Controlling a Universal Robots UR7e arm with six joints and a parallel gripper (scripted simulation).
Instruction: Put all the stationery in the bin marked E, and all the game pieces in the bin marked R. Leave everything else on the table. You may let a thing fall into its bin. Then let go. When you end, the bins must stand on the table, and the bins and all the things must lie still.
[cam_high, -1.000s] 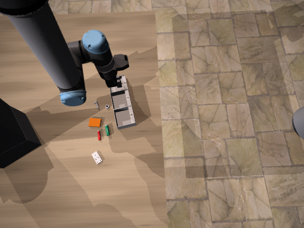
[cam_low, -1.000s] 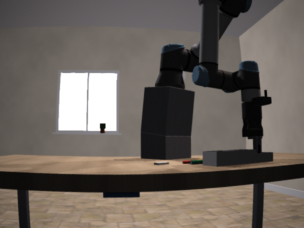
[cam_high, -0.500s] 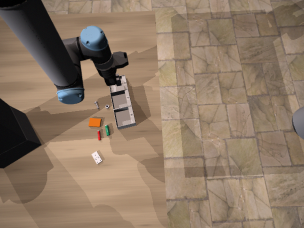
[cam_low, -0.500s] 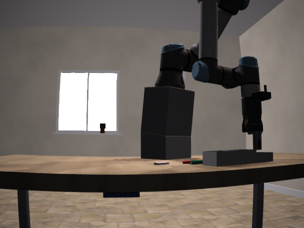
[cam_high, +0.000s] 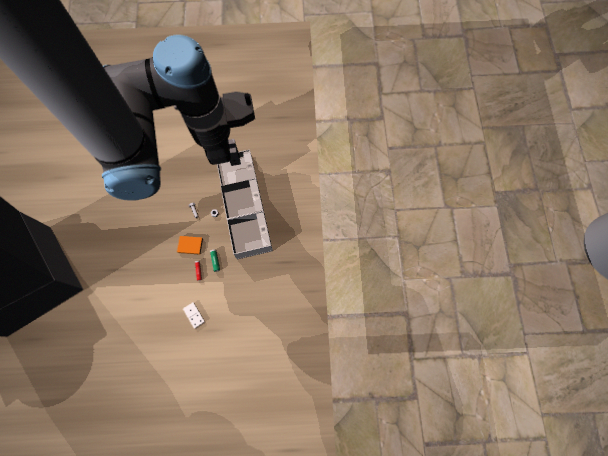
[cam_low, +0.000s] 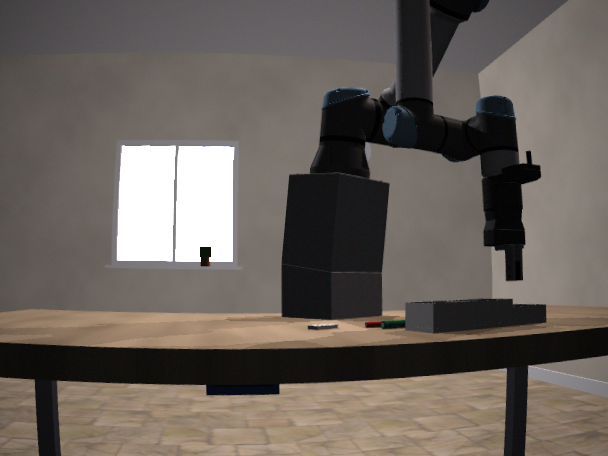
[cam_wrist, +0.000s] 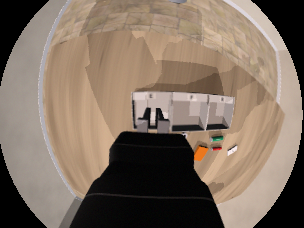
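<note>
The white domino lies 120 mm behind my hand, 330 mm to the right of it and 90 mm below it. The rest, counted from my hand: bolt 120 mm behind, 80 mm to the right, 90 mm below; then tray 80 mm to the right, 70 mm below; then nut 70 mm behind, 90 mm to the right, 90 mm below.
</note>
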